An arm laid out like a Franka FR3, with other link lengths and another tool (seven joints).
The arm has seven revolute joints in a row. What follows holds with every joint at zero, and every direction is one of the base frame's. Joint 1 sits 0.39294 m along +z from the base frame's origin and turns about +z. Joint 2 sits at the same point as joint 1 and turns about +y. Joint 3 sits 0.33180 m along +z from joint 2 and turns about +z. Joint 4 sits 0.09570 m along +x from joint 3 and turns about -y. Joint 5 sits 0.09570 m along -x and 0.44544 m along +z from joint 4 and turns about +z. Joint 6 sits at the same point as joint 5 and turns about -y. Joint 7 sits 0.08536 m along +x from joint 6 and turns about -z. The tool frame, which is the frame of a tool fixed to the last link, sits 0.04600 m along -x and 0.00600 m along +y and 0.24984 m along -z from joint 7; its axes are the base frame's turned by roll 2.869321, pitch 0.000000 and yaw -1.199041 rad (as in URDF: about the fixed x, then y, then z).
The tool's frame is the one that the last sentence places.
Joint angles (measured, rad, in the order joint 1, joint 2, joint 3, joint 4, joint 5, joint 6, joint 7), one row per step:
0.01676 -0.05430 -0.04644 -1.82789 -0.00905 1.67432 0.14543
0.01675 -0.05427 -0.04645 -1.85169 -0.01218 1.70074 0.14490
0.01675 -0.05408 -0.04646 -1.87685 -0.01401 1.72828 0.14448
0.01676 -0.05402 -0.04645 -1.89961 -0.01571 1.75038 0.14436
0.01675 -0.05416 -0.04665 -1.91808 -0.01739 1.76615 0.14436
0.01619 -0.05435 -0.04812 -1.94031 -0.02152 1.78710 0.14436
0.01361 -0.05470 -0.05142 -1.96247 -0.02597 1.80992 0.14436
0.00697 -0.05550 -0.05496 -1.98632 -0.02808 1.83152 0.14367
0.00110 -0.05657 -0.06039 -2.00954 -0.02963 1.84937 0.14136
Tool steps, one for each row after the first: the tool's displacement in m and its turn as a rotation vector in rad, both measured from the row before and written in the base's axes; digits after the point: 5 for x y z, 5 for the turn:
0.00059 -0.00077 -0.01085 -0.00302 -0.00250 0.00144
0.00027 -0.00042 -0.01154 -0.00172 -0.00214 0.00119
-0.00072 -0.00033 -0.01041 -0.00153 0.00077 0.00090
-0.00132 -0.00043 -0.00837 -0.00145 0.00261 0.00052
-0.00133 -0.00199 -0.01004 -0.00369 0.00121 -0.00040
-0.00112 -0.00414 -0.00986 -0.00388 -0.00087 -0.00394
-0.00228 -0.00588 -0.01038 -0.00141 0.00154 -0.00821
-0.00336 -0.00632 -0.00996 -0.00042 0.00441 -0.00793

